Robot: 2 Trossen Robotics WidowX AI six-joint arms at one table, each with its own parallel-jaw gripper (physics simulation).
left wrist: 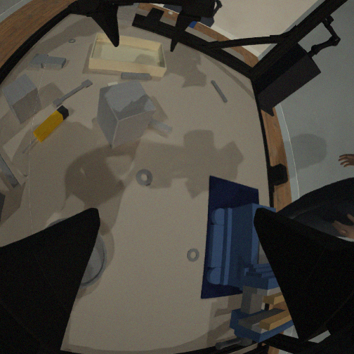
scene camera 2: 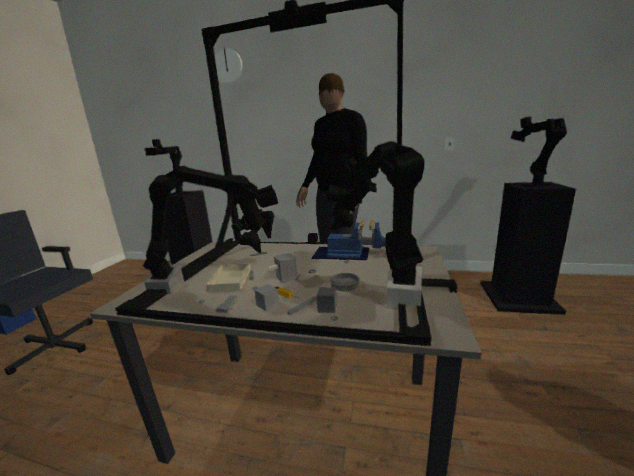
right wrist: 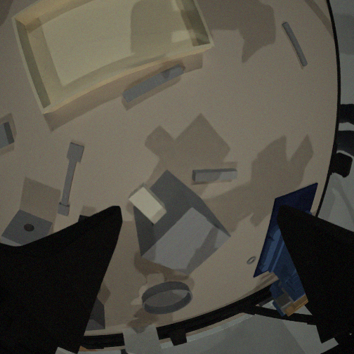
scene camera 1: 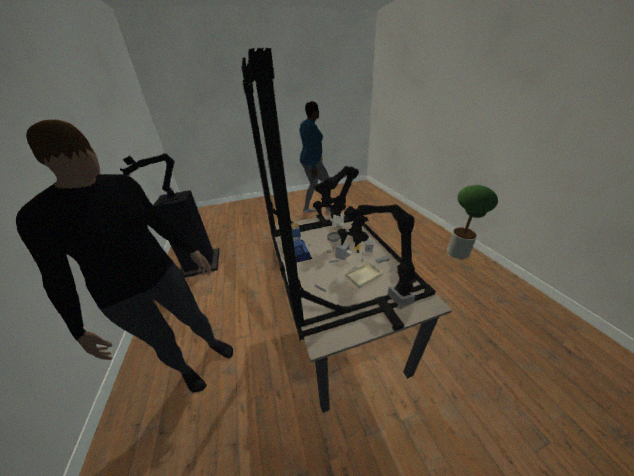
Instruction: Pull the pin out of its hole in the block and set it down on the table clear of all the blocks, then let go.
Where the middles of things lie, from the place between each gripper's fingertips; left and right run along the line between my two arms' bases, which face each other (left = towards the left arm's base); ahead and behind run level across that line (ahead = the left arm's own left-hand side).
Scene:
My left hand is 21 cm above the round grey dish (right wrist: 166,297), 8 cm short of it and 5 cm to the right of it. The rest, counted from my left hand: cream tray (right wrist: 65,56) (41 cm to the right, 20 cm below, 8 cm ahead); dark-blue mat (left wrist: 223,194) (23 cm behind, 21 cm below, 1 cm to the right); cream pin (right wrist: 142,197) (22 cm to the right, 16 cm below, 7 cm ahead).
Right now the cream pin is 2 cm ahead of my right hand, 4 cm to the left of it and 8 cm below it. From my right hand the other things lie so: cream tray 4 cm ahead, 15 cm to the right, 12 cm below; then round grey dish 3 cm ahead, 31 cm to the left, 13 cm below; then dark-blue mat 28 cm behind, 25 cm to the left, 14 cm below.

